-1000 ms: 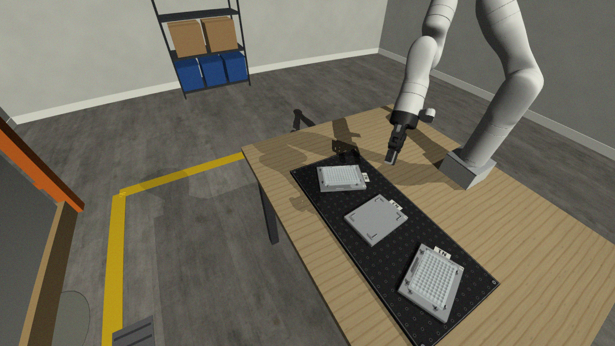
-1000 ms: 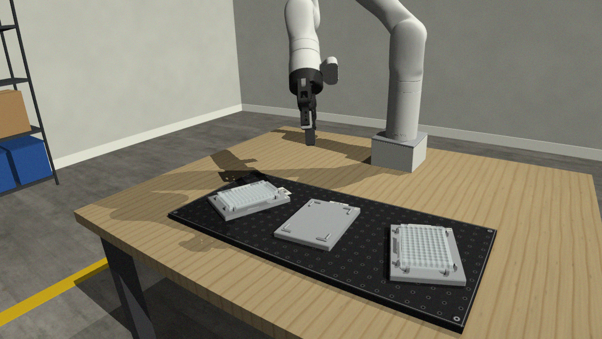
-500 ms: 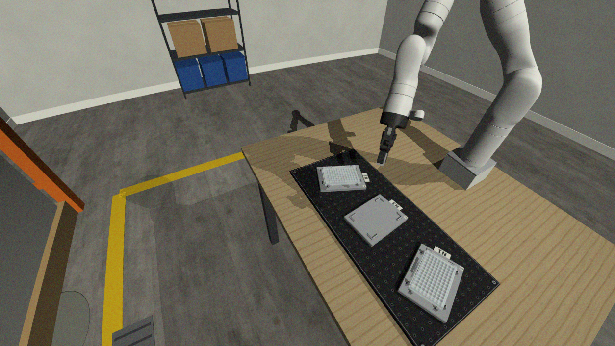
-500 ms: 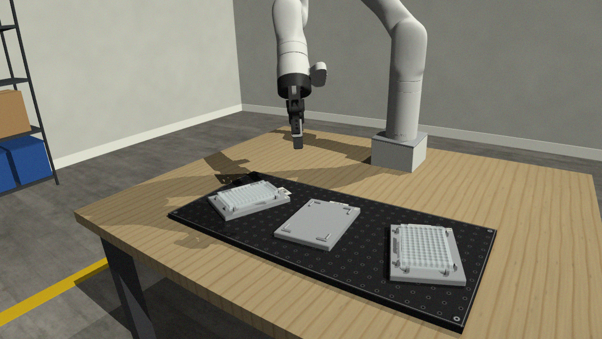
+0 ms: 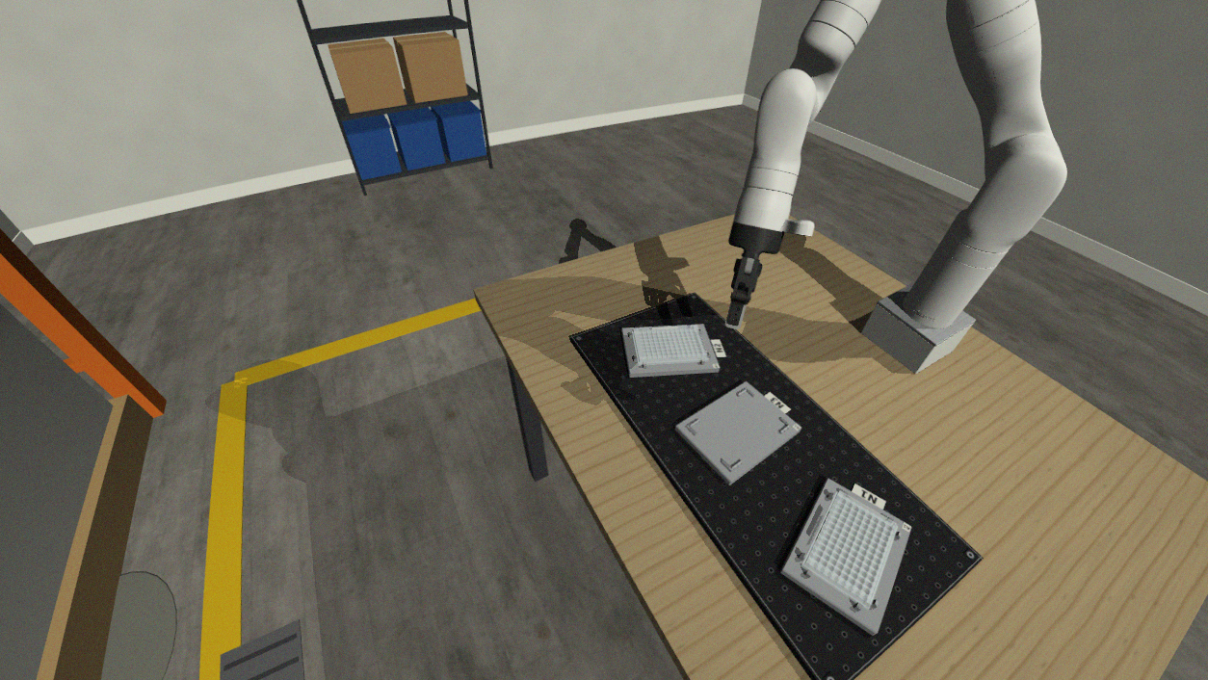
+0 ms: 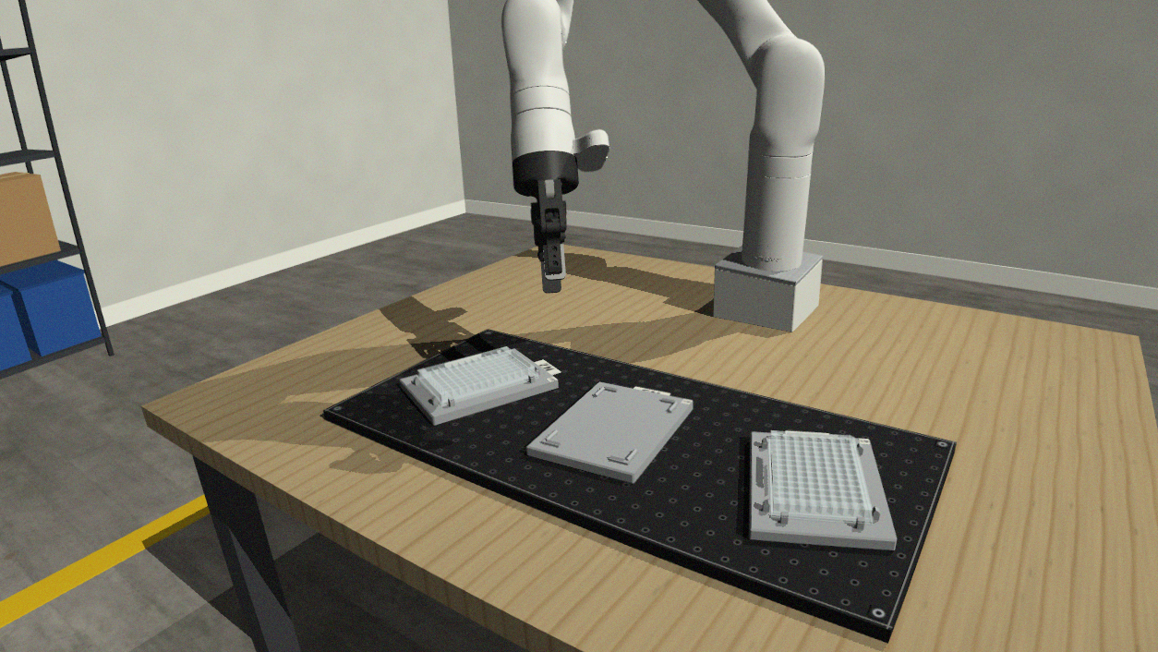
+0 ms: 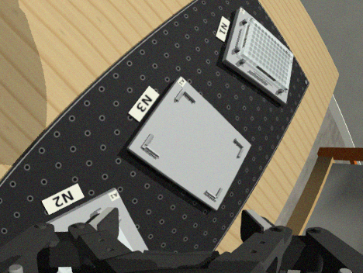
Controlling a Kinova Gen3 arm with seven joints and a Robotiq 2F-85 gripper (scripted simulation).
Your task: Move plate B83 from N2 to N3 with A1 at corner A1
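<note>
My hand is 20 mm short of the nest N2, 100 mm to the left of it and 140 mm above it. Also, from my hand: A1 mark: 10 mm behind, 150 mm to the left, 130 mm below; then N3 label: 40 mm behind, 100 mm to the left, 140 mm below; then nest N3: 60 mm ahead, 90 mm to the left, 140 mm below.
</note>
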